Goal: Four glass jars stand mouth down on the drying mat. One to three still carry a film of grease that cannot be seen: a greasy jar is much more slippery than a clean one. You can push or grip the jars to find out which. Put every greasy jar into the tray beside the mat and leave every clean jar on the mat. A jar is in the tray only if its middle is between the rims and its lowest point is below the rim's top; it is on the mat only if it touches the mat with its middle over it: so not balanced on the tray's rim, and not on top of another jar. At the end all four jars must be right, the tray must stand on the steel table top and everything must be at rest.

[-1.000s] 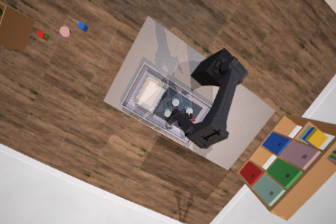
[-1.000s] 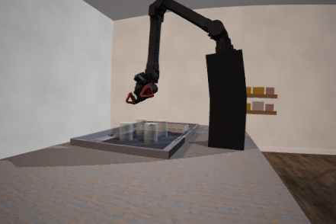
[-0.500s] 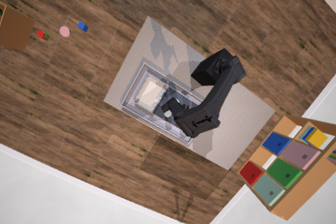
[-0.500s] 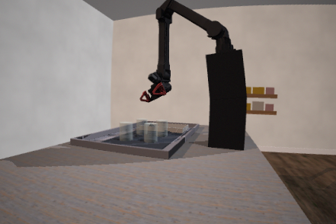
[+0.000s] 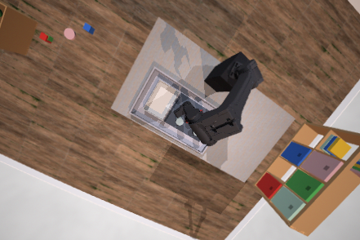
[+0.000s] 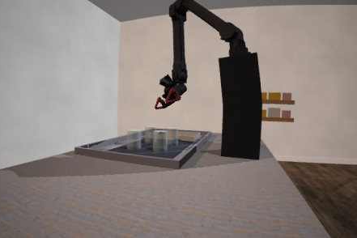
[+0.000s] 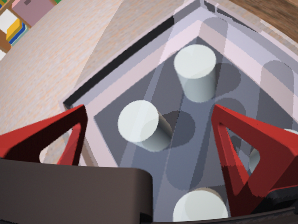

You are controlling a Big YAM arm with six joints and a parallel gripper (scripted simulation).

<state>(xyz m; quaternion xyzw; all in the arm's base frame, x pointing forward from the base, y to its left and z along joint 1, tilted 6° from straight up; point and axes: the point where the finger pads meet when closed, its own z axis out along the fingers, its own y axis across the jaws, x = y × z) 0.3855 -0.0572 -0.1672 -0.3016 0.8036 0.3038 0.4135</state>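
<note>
The dark drying mat lies 21 cm below my hand, 3 cm ahead of it and 1 cm to the right of it. The rest, counted from my hand: pale tray (32 cm to the right, 21 cm below, 2 cm behind).
</note>
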